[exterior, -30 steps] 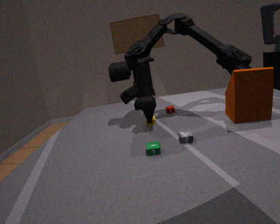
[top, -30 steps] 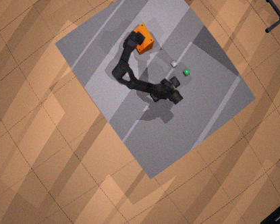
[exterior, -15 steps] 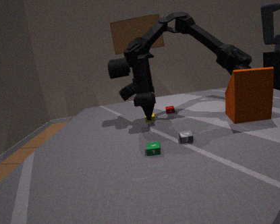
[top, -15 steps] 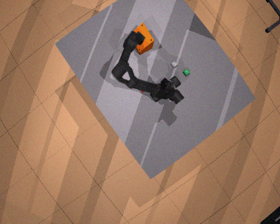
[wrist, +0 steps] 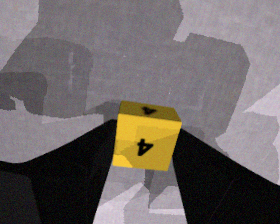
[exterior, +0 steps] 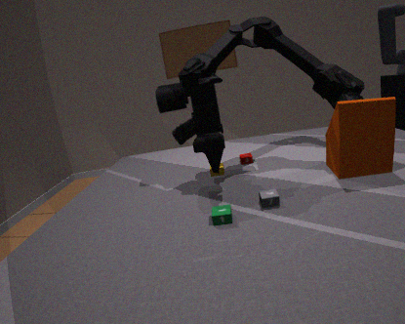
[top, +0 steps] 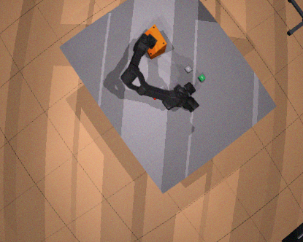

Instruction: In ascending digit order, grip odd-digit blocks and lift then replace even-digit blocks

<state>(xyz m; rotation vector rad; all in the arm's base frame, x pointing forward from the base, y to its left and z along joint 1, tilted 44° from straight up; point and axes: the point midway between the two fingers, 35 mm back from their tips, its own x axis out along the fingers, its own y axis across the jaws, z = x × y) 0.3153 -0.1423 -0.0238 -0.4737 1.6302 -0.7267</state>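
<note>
My gripper tip is now right at the yellow block. Round my gripper tip: grey block (17 cm to the left, 8 cm behind, 1 cm below); then red block (9 cm to the right, 9 cm behind, 1 cm below); then green block (19 cm to the left, 1 cm below, 1 cm ahead).
</note>
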